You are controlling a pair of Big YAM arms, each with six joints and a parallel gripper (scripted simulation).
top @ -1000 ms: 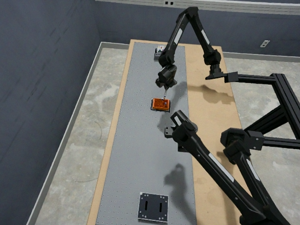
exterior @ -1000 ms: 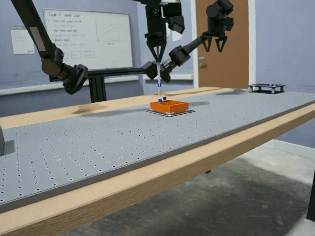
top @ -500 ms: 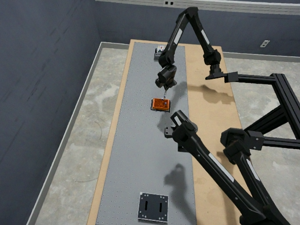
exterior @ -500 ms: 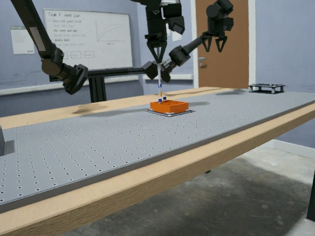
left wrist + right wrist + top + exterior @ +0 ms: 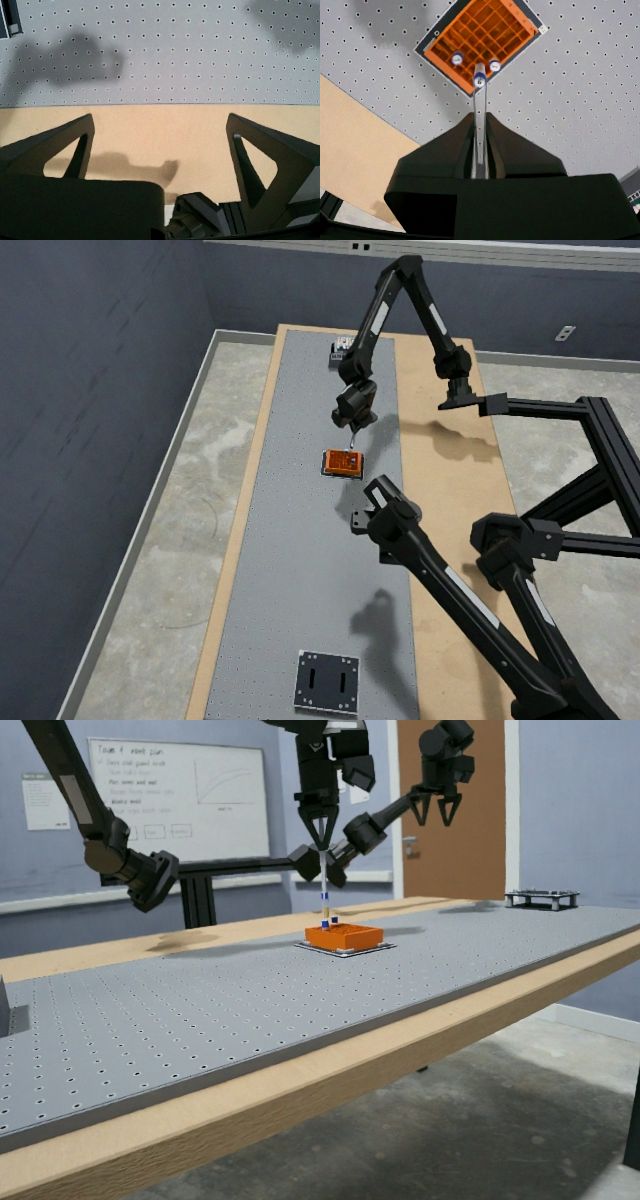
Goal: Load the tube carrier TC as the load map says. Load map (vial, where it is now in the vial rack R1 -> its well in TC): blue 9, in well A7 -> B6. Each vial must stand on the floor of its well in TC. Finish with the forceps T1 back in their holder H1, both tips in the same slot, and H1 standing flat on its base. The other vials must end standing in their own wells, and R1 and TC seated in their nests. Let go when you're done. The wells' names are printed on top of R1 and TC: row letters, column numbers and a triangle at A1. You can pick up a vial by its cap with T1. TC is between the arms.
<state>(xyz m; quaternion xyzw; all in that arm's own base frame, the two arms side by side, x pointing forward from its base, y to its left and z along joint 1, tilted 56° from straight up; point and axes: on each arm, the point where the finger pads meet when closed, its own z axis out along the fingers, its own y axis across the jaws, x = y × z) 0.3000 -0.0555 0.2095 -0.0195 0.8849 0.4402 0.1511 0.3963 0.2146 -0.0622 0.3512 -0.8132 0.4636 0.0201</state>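
Now: the orange tube carrier 17 cm below my right hand, 2 cm to the left of it and 2 cm ahead of it. Round my right hand: grey holder H1: 55 cm to the right, 17 cm below, 1 cm ahead.
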